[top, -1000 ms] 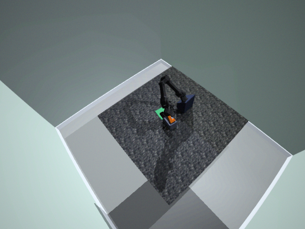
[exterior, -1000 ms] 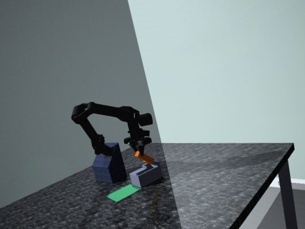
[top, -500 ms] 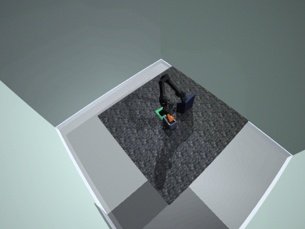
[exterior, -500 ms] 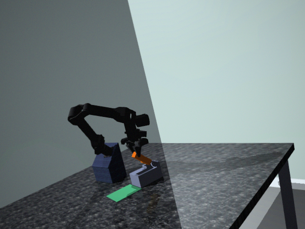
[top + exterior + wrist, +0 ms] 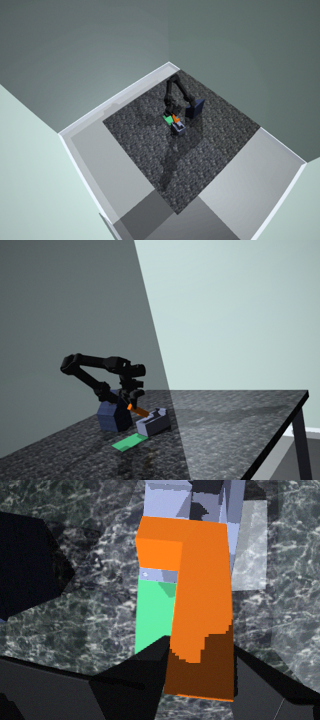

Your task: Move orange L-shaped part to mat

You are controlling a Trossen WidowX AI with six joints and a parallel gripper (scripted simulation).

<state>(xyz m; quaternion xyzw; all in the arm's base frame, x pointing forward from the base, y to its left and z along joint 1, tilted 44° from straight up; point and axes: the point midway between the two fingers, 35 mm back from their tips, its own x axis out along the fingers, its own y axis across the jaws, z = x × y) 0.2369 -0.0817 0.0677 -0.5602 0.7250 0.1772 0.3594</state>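
My gripper tip is now 30 mm past the green mat, 60 mm to the left of it and 170 mm above it. Also, from my gripper tip: orange l-shaped part (40 mm to the left, 30 mm below).
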